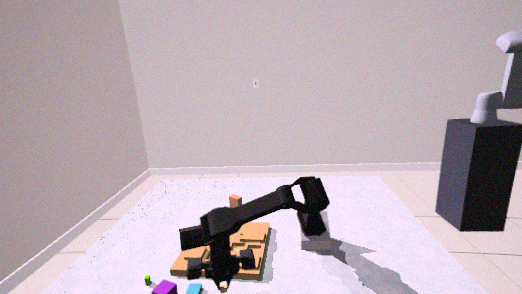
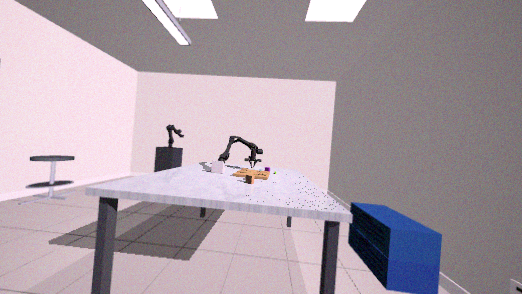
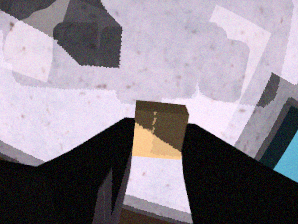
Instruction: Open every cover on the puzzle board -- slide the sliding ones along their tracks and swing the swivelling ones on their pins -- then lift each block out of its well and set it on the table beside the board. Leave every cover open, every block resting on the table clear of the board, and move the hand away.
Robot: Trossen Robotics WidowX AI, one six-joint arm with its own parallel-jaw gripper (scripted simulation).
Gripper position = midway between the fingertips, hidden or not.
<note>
In view: my gripper [image 3: 158,131] and a wooden puzzle board [image 1: 258,247].
</note>
